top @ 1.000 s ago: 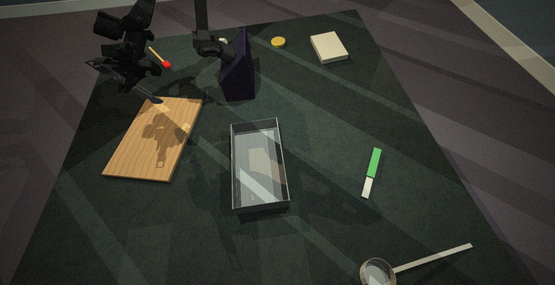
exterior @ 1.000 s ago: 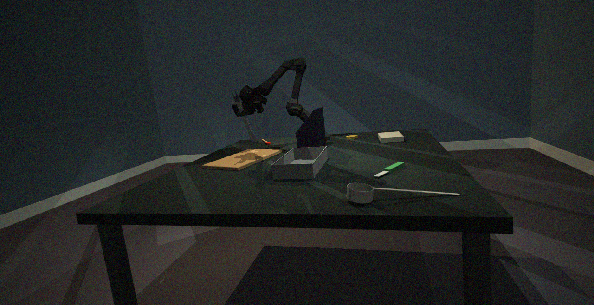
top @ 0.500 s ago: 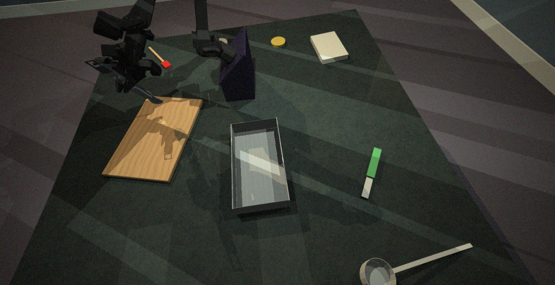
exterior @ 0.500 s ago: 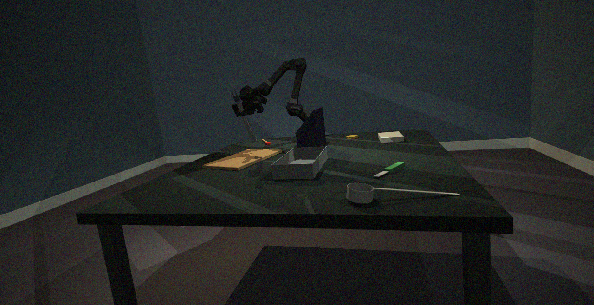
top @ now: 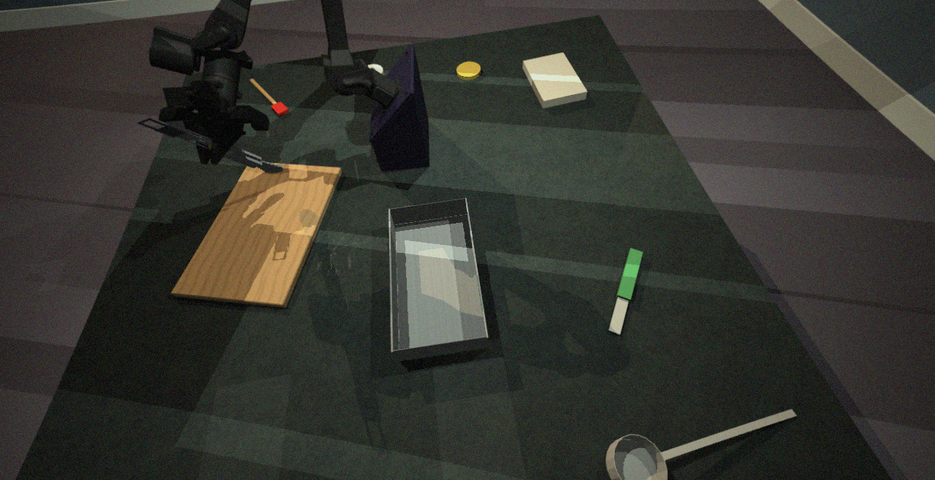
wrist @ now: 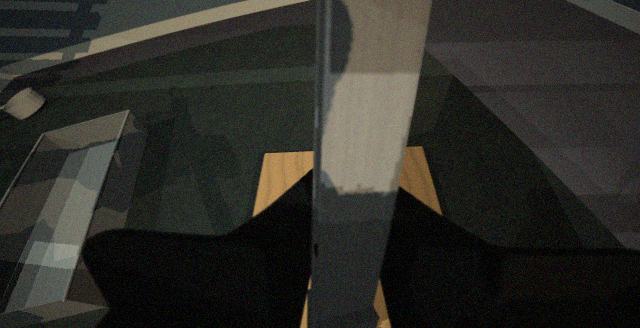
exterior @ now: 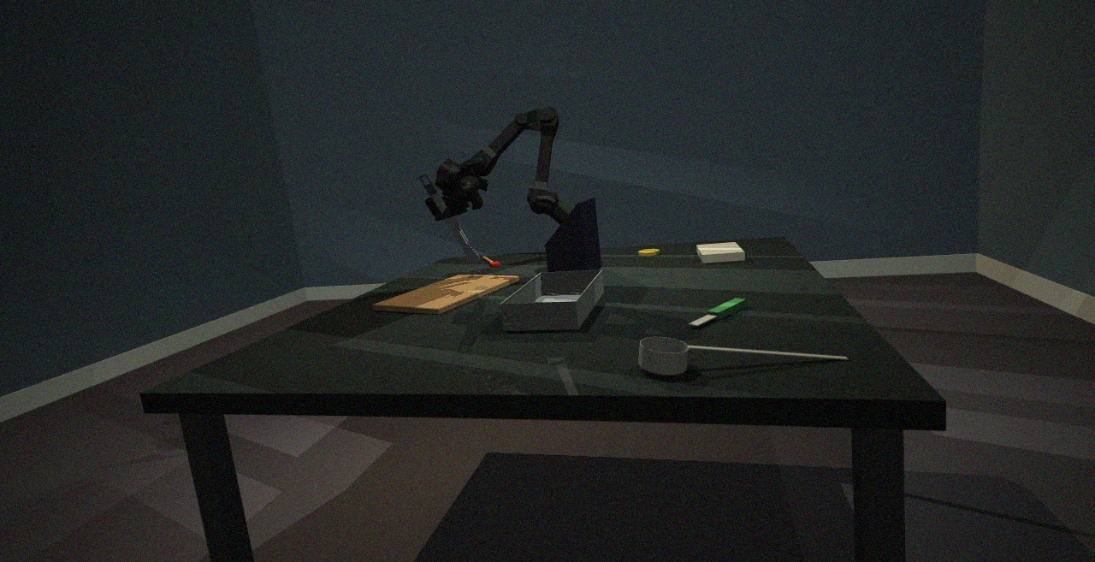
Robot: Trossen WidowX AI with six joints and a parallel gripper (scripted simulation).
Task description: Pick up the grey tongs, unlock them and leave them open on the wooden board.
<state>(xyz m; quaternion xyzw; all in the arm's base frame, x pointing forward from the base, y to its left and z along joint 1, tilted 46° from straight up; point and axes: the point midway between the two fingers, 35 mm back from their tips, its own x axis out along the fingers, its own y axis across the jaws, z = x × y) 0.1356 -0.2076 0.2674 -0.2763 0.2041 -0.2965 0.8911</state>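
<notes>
Now: the wooden board 21 cm below my gripper tip. From my gripper tip the other things lie so: yellow disc: 40 cm behind, 58 cm to the left, 21 cm below; then green-handled tool: 37 cm ahead, 69 cm to the left, 21 cm below; then roasting tin: 23 cm ahead, 35 cm to the left, 19 cm below.
</notes>
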